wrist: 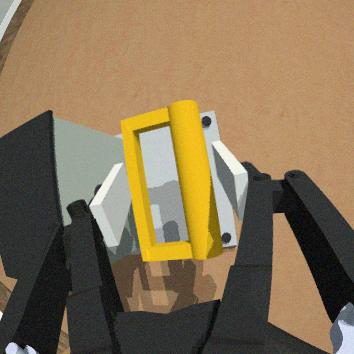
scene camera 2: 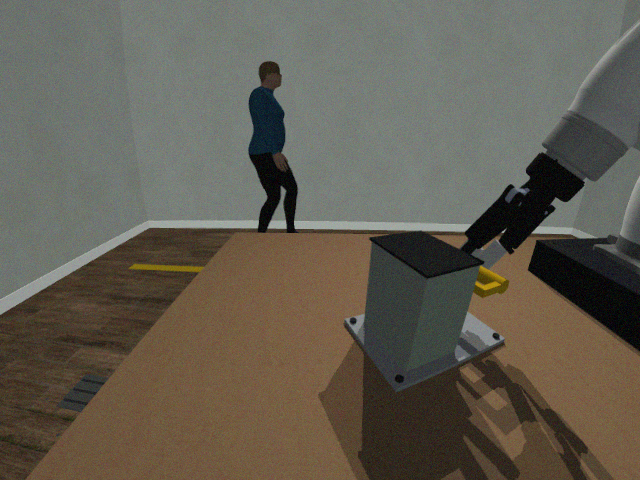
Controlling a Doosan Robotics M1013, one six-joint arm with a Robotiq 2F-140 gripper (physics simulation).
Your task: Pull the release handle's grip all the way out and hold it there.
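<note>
The release handle is a yellow frame with a thick round grip. It stands out from the side of a grey-green box with a black top. My gripper has its two pale pads on either side of the handle, partly closed. In the wrist view, the left pad is close beside the frame's back bar. A narrow gap shows between the right pad and the grip, so the fingers are open around the handle. In the scene view, the box hides part of the handle and one fingertip.
The box stands on a bolted metal plate on the brown table. A person in a blue top stands beyond the table. The black robot base is at the right.
</note>
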